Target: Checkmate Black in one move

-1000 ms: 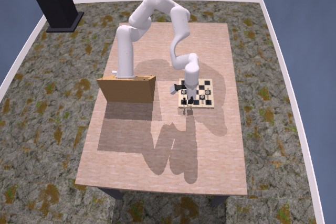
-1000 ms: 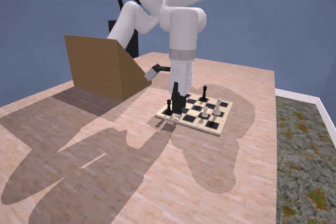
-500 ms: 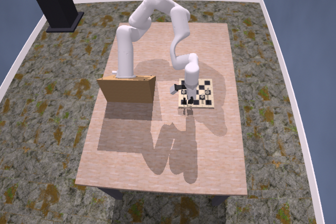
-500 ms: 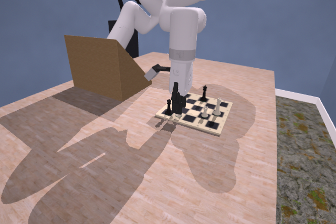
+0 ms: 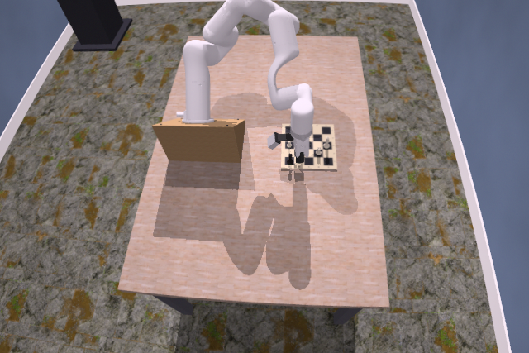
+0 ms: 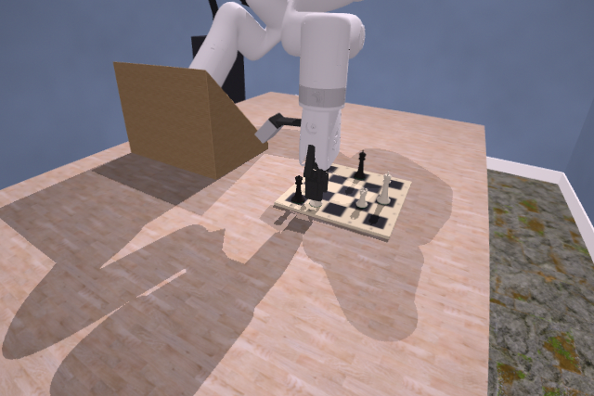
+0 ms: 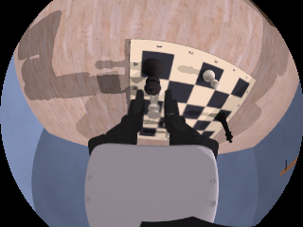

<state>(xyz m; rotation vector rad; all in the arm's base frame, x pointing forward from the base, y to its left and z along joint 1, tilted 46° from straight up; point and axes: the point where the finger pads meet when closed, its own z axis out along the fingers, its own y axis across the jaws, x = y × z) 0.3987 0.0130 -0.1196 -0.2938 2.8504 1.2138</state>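
Right now the tall black piece is 3 cm ahead of my hand, 15 cm to the left of it and 1 cm below it. From my hand the other things lie so: white pawn: 4 cm behind, 7 cm to the left, 3 cm below; white chess piece: 1 cm below; small chessboard: 3 cm ahead, 8 cm to the left, 4 cm below.
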